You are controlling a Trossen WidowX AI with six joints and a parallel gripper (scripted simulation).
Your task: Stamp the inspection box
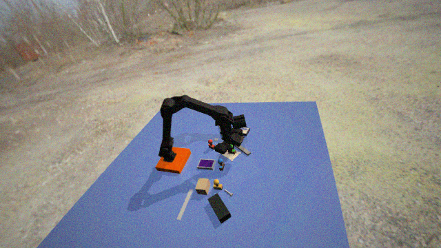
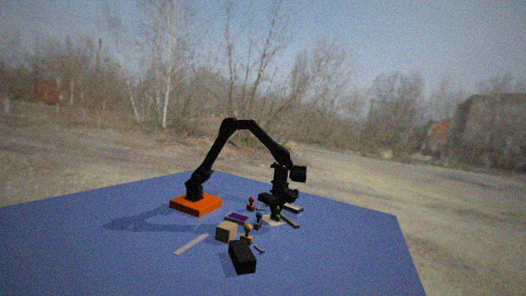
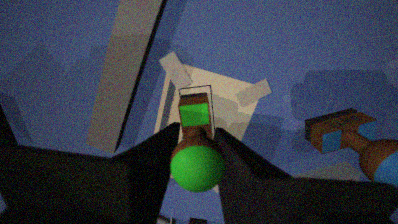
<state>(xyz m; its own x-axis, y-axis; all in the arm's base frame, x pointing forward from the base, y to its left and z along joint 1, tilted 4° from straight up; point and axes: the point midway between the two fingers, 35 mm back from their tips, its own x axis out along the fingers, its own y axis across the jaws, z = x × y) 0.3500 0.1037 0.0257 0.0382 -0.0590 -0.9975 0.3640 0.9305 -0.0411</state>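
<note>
Right now the green-knobbed stamp is right at my gripper tip. From my gripper tip the other things lie so: blue-knobbed stamp (100 mm to the right, 30 mm behind, 10 mm below); then beige card (30 mm below, 20 mm behind); then grey bar (50 mm ahead, 40 mm to the left, 20 mm below).
</note>
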